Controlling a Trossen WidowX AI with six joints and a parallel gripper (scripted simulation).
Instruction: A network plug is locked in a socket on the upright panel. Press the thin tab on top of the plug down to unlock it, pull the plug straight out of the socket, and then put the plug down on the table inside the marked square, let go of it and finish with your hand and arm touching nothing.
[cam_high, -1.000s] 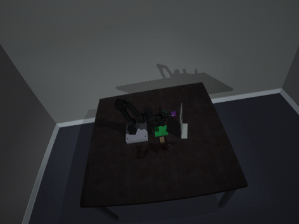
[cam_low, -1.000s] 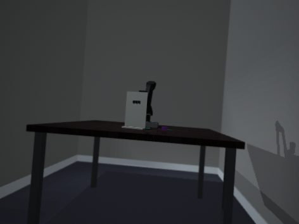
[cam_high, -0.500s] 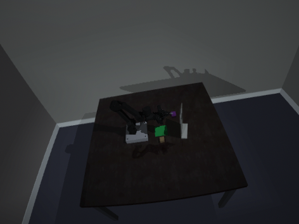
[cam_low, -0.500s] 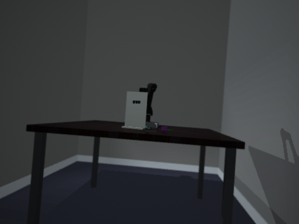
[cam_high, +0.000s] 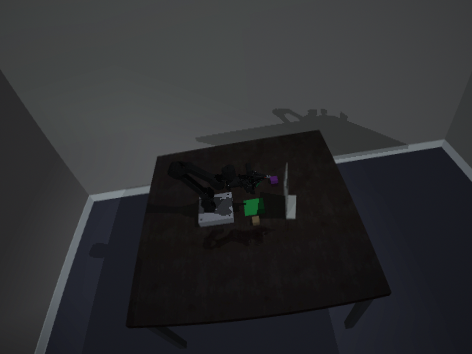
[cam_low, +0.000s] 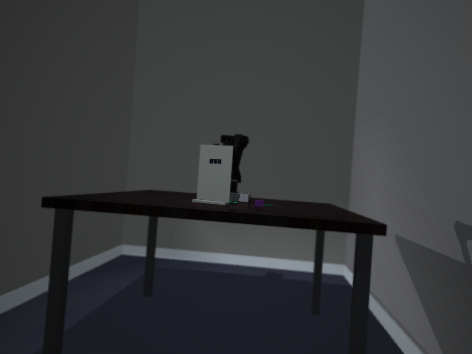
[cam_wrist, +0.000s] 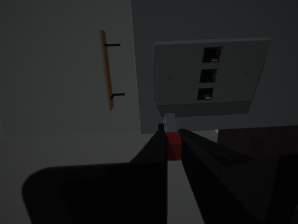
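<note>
Now: gripper tip 260 mm above the green marked square and 100 mm past it. The rest, counted from my gripper tip: upright grey panel 130 mm below, 110 mm ahead, 10 mm to the right; then network plug right at my gripper tip.
</note>
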